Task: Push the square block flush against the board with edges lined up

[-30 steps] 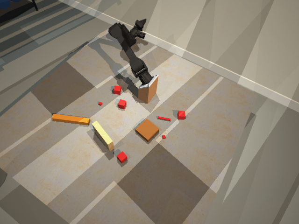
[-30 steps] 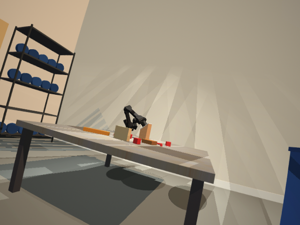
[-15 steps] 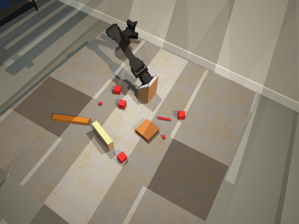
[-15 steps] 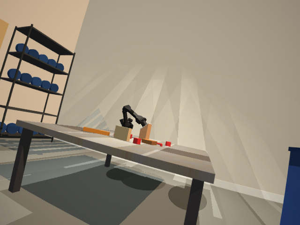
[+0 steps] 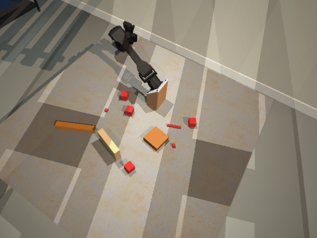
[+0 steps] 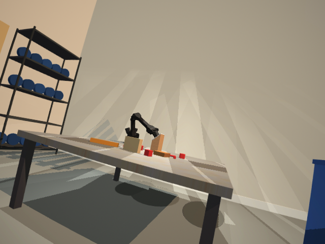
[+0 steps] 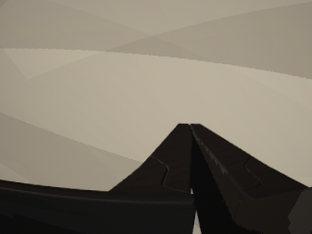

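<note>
Now: gripper tip 83 cm short of the tan board, 40 cm to the right of it and 7 cm above it. Also, from my gripper tip: square block: 65 cm ahead, 58 cm to the left, 11 cm below; then long orange bar: 83 cm ahead, 15 cm to the left, 11 cm below; then thin red stick: 62 cm to the left, 52 cm ahead, 12 cm below.
</note>
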